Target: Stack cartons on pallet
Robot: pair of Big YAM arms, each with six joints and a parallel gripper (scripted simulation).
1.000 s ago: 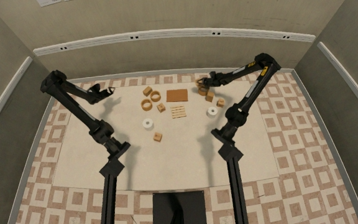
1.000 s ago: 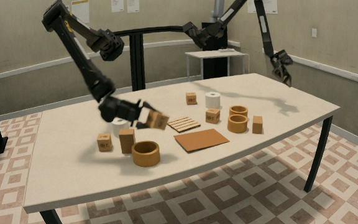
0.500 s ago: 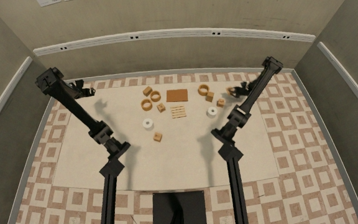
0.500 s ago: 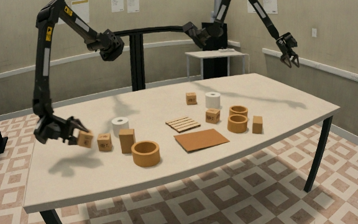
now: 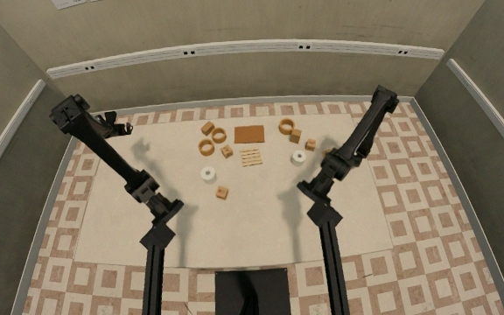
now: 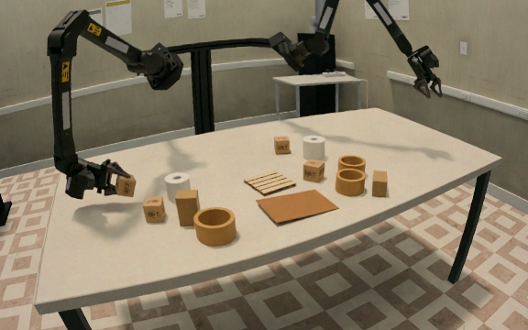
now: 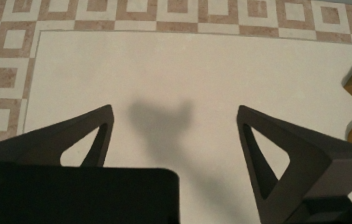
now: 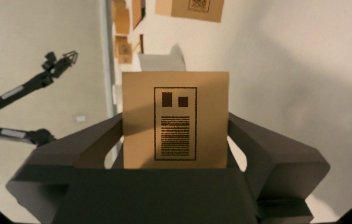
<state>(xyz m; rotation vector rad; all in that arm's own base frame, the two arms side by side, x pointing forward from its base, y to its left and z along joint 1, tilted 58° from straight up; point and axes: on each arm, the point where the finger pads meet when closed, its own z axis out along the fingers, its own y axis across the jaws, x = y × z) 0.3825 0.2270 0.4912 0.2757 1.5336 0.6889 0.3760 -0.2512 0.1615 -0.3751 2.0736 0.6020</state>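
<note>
Now: right hand 58 cm to the right of the carton, 15 cm short of it and 4 cm above it. Also, from my right hand: plain box (19 cm ahead, 14 cm to the left, 3 cm below).
</note>
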